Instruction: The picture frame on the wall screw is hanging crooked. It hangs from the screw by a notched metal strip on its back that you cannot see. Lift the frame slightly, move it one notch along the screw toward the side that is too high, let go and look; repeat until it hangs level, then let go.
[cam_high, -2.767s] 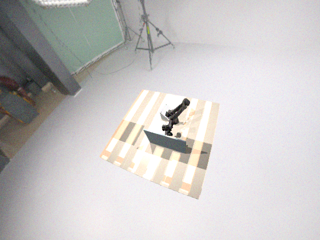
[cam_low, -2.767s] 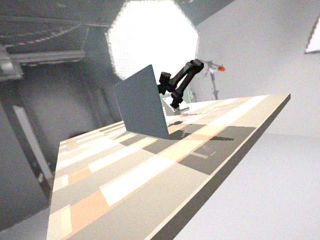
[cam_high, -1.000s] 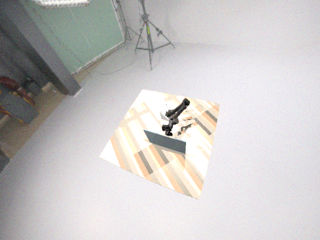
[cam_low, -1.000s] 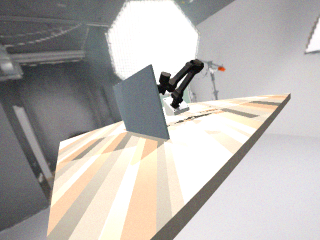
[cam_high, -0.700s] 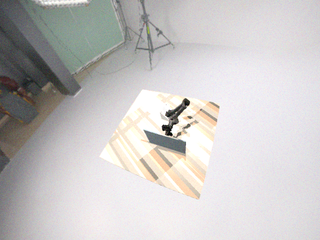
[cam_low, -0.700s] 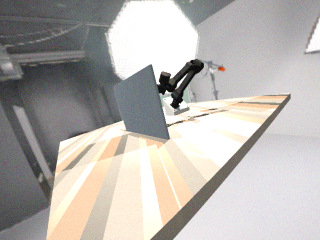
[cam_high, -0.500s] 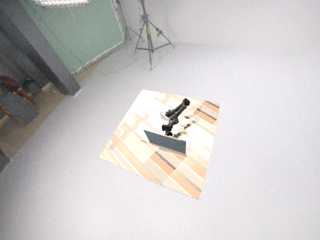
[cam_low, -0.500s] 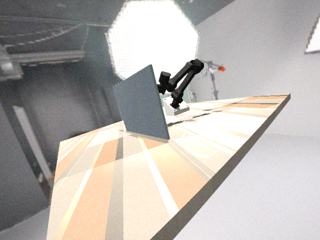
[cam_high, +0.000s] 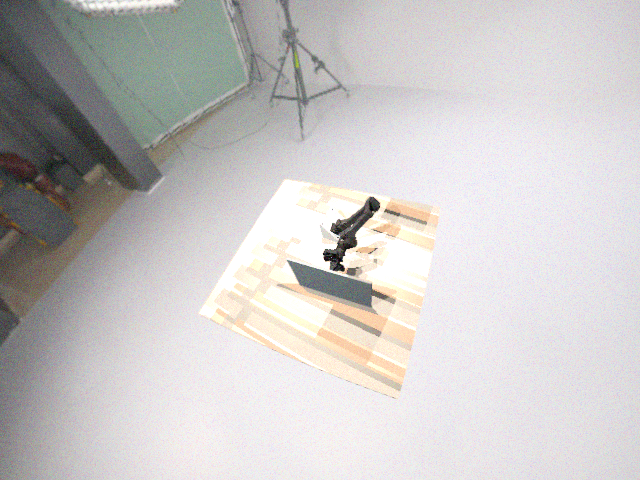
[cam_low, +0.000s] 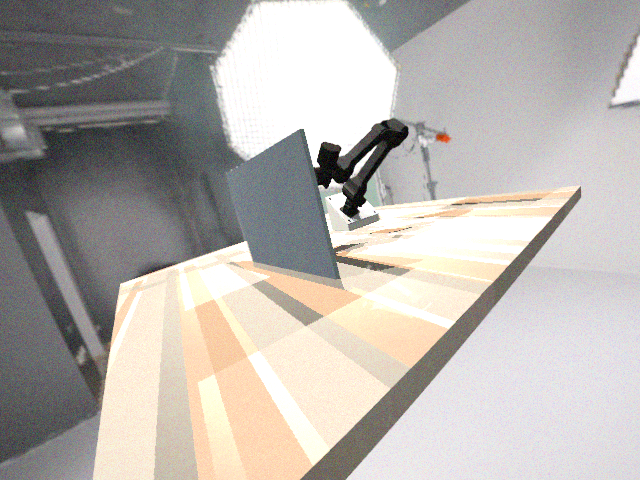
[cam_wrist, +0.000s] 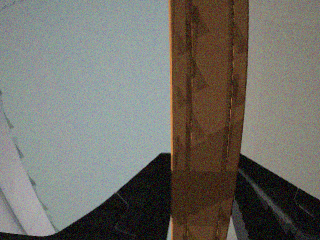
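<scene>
Now: the picture frame 50 mm below my gripper tip and 10 mm to the left of it. The rest, counted from my gripper tip: wall panel 70 mm below, 20 mm ahead.
</scene>
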